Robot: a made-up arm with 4 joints.
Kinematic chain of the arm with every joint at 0, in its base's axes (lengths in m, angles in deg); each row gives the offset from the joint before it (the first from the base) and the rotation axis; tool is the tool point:
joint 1: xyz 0 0 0.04 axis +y
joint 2: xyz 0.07 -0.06 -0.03 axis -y
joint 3: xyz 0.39 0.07 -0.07 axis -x
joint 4: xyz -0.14 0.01 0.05 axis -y
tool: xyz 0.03 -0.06 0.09
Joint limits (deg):
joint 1: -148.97..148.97
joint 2: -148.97..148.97
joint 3: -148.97..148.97
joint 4: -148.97..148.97
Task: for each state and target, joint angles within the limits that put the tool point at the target. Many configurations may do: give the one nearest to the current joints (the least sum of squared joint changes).
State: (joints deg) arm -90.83 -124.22 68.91 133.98
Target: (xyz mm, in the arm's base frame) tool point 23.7 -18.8 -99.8
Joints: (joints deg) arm -50.33 -145.72 69.00 148.97
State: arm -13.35 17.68 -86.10 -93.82
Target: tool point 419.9 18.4 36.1
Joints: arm -7.47 15.50 -91.34 -108.67
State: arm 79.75 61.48 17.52 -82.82
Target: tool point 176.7 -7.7 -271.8
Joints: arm 110.97 63.26 31.43 -72.85
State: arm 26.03 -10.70 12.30 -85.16
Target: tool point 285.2 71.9 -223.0
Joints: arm 41.41 -3.84 51.67 -25.40
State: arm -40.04 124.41 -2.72 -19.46
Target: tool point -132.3 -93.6 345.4
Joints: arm -53.01 79.01 -42.81 -40.83
